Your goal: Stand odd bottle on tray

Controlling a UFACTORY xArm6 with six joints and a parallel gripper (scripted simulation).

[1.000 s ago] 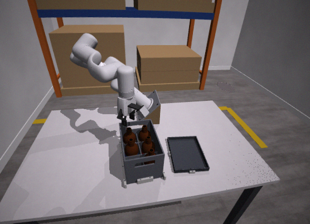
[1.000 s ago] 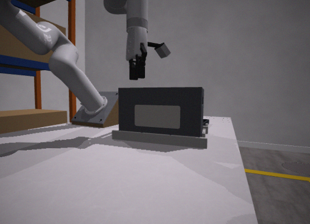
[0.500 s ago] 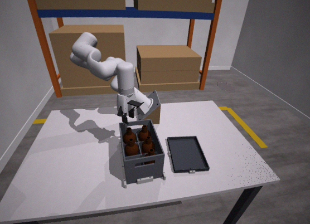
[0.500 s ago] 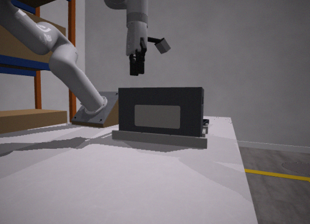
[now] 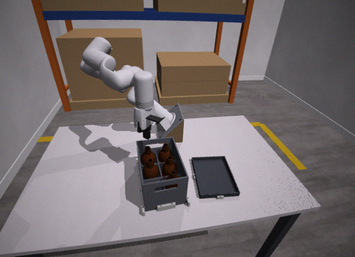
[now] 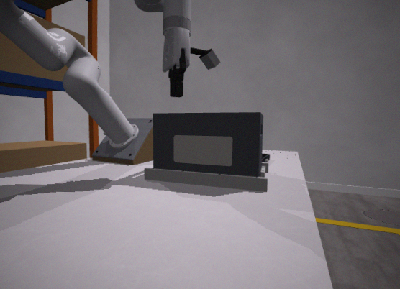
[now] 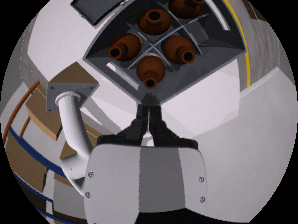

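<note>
Right now the glass bottle is 10 mm behind my hand, 90 mm to the left of it and 160 mm below it. Round my hand: dark grey crate: 80 mm ahead, 50 mm to the left, 160 mm below; dark tray: 70 mm ahead, 330 mm to the left, 230 mm below.
</note>
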